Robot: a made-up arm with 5 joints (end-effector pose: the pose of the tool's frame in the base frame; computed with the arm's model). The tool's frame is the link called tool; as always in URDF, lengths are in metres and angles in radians.
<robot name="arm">
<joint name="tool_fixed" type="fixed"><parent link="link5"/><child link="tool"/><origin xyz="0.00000 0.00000 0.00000" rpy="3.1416 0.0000 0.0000"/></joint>
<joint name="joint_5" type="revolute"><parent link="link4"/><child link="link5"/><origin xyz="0.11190 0.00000 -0.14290" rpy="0.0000 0.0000 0.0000"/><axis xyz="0 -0.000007 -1"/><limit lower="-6.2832" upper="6.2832" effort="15" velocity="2.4"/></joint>
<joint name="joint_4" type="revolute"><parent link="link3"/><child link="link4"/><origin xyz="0.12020 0.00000 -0.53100" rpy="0.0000 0.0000 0.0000"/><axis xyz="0 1 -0.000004"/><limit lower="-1.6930" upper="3.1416" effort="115" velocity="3.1"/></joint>
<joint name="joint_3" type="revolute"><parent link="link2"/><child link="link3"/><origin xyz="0.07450 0.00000 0.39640" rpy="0.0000 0.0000 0.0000"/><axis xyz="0 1 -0.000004"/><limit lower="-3.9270" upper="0.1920" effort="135" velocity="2.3"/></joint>
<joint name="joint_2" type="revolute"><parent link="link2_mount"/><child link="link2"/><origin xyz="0.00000 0.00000 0.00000" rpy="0.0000 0.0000 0.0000"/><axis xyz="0 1 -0.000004"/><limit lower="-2.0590" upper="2.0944" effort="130" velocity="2"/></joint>
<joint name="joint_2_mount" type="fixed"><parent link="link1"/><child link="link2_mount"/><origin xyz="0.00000 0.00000 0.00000" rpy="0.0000 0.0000 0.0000"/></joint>
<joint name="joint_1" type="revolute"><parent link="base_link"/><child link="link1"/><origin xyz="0.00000 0.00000 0.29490" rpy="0.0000 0.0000 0.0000"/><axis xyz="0 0 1"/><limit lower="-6.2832" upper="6.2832" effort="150" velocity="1.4"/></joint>
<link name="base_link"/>
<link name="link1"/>
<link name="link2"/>
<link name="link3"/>
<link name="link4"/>
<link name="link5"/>
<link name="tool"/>
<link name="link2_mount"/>
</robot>
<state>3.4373 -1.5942 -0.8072 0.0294 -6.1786</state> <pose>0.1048 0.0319 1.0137 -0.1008 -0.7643 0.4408</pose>
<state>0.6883 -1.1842 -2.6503 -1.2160 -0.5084</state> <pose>-0.6707 -0.5516 0.6922 -2.1963 0.9686 1.7222</pose>
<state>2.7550 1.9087 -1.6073 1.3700 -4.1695</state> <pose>-0.1417 0.0577 -0.5465 1.4535 -0.5398 1.2447</pose>
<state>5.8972 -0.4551 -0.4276 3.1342 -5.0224</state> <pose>0.1832 -0.0744 0.4423 0.8661 0.2394 -2.1557</pose>
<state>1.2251 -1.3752 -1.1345 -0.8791 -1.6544</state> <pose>-0.1021 -0.2834 1.0557 -0.2464 -0.0204 2.7148</pose>
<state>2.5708 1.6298 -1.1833 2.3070 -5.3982</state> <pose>-0.0949 0.0609 -0.2438 0.3064 0.2420 0.3517</pose>
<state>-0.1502 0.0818 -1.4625 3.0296 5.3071</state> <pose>0.4940 -0.0748 0.6012 -1.4766 0.5927 1.4733</pose>
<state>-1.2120 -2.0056 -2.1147 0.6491 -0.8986</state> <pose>-0.3690 0.9838 0.4911 -0.2615 0.2029 1.0042</pose>
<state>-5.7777 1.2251 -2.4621 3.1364 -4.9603</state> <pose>0.6719 0.3718 0.2389 1.2326 0.2344 -1.1468</pose>
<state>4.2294 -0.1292 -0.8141 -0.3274 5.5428</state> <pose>-0.3218 -0.6136 0.5478 2.0009 -0.7827 -0.7959</pose>
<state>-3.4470 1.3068 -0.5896 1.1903 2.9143</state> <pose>0.0269 -0.0085 -0.2112 0.5720 -1.1670 2.2254</pose>
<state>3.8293 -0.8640 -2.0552 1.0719 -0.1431</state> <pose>0.1130 0.0928 1.3001 0.4657 -1.2603 0.2021</pose>
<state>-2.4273 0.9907 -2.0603 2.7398 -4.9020</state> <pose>-0.5610 -0.4864 0.2030 1.4696 0.1887 2.2660</pose>
